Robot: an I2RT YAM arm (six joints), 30 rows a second.
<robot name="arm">
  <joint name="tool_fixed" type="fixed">
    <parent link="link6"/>
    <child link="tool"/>
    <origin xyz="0 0 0" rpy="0 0 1.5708"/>
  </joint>
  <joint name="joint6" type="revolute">
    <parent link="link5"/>
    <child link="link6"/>
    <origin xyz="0.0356 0 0.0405" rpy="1.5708 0 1.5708"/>
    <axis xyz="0 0 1"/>
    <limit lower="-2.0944" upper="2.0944"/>
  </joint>
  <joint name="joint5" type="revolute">
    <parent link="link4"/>
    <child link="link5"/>
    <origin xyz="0.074 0.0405 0.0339" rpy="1.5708 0 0"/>
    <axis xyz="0 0 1"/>
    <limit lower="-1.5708" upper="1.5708"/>
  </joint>
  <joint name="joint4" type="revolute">
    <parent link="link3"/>
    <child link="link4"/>
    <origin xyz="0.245 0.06 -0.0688"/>
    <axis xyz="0 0 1"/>
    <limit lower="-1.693" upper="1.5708"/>
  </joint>
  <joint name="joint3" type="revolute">
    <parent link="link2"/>
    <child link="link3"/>
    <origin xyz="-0.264 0 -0.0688" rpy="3.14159 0 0"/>
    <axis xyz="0 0 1"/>
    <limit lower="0" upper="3.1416"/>
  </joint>
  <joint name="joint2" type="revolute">
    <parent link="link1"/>
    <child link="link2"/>
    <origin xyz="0.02 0.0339 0.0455" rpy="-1.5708 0 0"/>
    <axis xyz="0 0 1"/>
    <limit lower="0" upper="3.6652"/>
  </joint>
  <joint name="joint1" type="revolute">
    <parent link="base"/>
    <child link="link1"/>
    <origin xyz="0 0 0.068"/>
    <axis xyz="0 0 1"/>
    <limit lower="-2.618" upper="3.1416"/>
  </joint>
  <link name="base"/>
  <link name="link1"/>
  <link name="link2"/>
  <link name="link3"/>
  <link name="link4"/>
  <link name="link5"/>
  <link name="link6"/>
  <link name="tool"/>
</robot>
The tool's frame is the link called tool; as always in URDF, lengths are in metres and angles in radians.
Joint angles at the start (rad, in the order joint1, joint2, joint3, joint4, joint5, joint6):
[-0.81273 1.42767 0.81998 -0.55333 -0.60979 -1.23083]
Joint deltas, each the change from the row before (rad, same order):
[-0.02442 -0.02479 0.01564 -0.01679 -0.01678 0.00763]
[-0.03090 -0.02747 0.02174 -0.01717 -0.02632 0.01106]
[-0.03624 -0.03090 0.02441 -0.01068 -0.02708 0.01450]
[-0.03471 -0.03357 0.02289 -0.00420 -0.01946 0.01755]
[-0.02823 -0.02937 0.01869 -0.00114 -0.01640 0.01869]
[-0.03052 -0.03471 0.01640 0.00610 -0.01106 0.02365]
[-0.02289 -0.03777 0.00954 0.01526 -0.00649 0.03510]
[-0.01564 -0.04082 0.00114 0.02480 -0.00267 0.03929]
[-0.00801 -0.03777 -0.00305 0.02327 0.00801 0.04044]
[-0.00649 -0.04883 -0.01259 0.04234 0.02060 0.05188]
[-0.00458 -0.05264 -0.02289 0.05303 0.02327 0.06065]
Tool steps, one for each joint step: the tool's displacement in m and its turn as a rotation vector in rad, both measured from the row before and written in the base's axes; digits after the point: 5 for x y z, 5 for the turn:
[-0.00456 -0.00365 0.00989 -0.00200 -0.02616 -0.02323]
[-0.00547 -0.00470 0.01247 -0.00102 -0.03749 -0.02745]
[-0.00661 -0.00542 0.01447 -0.00912 -0.04522 -0.03361]
[-0.00709 -0.00446 0.01493 -0.01844 -0.04368 -0.03640]
[-0.00626 -0.00279 0.01283 -0.01588 -0.03768 -0.03099]
[-0.00744 -0.00214 0.01371 -0.02380 -0.03927 -0.03820]
[-0.00658 0.00013 0.01273 -0.02155 -0.03929 -0.03876]
[-0.00569 0.00222 0.01124 -0.02323 -0.03976 -0.03488]
[-0.00444 0.00338 0.00882 -0.01827 -0.03003 -0.03431]
[-0.00514 0.00479 0.00921 -0.02974 -0.03740 -0.04704]
[-0.00523 0.00582 0.00725 -0.02555 -0.04381 -0.04999]

